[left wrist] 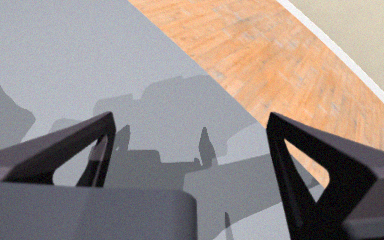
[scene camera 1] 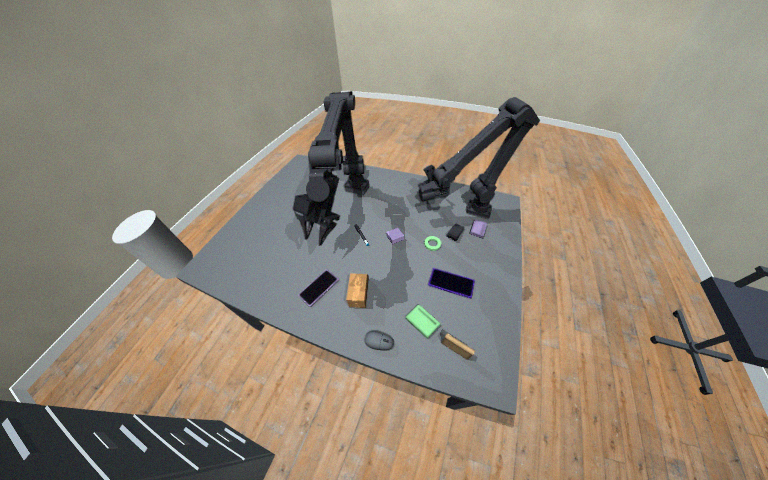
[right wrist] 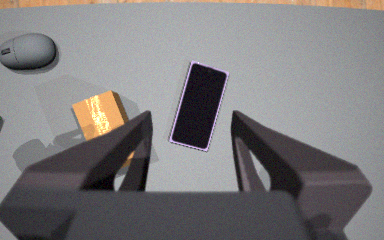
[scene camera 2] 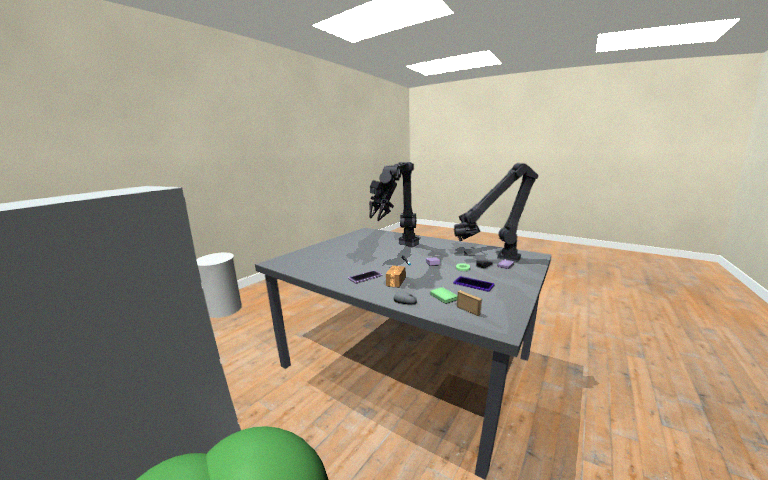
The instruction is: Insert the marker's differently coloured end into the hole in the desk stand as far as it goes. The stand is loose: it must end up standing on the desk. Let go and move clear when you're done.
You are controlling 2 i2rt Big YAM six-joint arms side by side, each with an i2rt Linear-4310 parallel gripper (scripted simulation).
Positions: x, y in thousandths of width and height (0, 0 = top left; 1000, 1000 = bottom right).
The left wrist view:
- my left gripper: 499, 502
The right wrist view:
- my right gripper: 499, 498
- orange-brown desk stand: 254, 481
